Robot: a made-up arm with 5 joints.
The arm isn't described. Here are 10 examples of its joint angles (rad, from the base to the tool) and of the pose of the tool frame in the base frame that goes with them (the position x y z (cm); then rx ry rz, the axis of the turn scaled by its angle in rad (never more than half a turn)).
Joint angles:
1: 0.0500 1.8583 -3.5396 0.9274 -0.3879
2: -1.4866 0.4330 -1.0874 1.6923 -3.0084
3: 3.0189 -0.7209 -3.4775 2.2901 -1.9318
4: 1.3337 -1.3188 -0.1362 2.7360 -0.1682
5: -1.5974 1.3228 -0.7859 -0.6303 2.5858
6: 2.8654 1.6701 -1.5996 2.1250 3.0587
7: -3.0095 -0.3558 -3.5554 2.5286 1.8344
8: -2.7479 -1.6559 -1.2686 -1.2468 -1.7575
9: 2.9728 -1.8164 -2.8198 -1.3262 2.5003
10: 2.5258 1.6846 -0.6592 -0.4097 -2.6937
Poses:
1: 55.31 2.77 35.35 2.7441 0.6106 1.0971
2: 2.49 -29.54 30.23 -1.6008 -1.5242 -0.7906
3: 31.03 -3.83 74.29 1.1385 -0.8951 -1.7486
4: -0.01 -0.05 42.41 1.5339 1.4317 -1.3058
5: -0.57 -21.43 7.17 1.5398 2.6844 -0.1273
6: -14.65 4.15 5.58 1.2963 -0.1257 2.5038
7: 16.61 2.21 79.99 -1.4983 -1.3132 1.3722
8: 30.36 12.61 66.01 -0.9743 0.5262 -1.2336
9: 44.55 -7.59 23.52 2.9000 0.6982 0.4435
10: -2.42 1.71 3.08 2.5394 -1.4942 0.9335
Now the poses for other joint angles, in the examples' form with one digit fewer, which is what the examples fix.
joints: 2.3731 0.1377 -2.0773 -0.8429 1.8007
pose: -18.7 18.1 84.6 -0.360 -0.106 1.021
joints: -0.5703 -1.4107 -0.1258 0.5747 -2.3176
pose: 12.8 -8.2 51.7 1.402 1.674 0.144
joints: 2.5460 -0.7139 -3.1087 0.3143 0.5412
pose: 34.0 -23.1 79.7 0.197 0.309 -0.054
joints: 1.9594 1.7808 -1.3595 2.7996 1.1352
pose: -3.7 9.1 12.5 -0.073 -0.032 -0.047
